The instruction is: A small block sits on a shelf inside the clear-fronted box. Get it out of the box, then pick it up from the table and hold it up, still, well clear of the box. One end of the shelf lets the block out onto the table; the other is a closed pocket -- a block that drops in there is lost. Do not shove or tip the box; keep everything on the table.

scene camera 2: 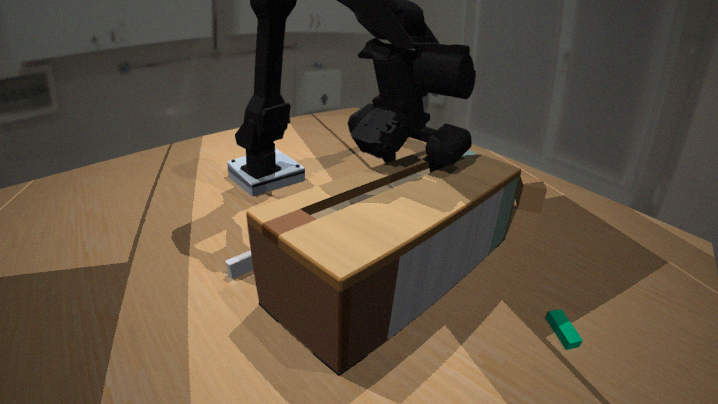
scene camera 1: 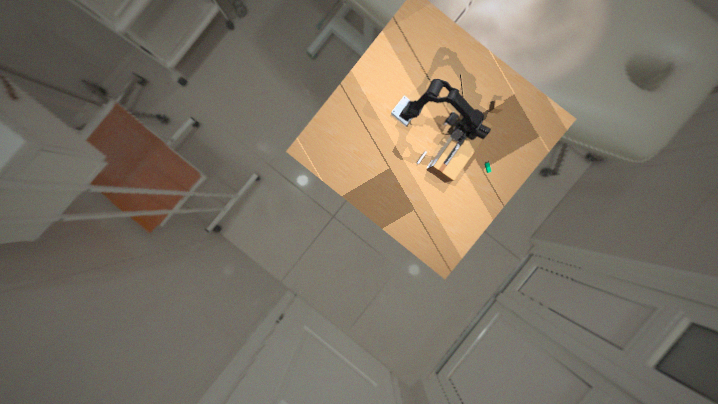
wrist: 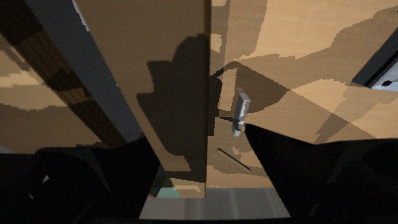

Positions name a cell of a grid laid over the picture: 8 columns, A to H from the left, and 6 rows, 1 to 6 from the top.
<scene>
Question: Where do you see a wooden box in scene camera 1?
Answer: At F3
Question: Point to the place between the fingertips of the gripper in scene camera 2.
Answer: E3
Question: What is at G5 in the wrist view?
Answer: The gripper.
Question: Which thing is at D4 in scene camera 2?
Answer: A wooden box.
</scene>
